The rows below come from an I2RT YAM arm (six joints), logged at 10 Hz.
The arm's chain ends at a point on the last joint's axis. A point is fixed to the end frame.
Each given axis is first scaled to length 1.
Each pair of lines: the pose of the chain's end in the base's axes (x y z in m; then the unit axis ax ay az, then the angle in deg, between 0 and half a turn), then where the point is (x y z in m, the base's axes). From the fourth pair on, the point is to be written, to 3 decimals.
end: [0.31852 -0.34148 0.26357 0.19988 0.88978 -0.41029 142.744]
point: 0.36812 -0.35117 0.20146
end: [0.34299 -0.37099 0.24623 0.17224 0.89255 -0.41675 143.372]
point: 0.39079 -0.38033 0.18267
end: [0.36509 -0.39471 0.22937 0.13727 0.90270 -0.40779 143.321]
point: 0.41155 -0.40091 0.16445
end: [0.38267 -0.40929 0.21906 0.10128 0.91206 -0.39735 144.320]
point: 0.426 -0.412 0.152
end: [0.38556 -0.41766 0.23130 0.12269 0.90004 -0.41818 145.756]
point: 0.429 -0.425 0.164
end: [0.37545 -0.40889 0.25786 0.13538 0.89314 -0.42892 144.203]
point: 0.421 -0.419 0.193
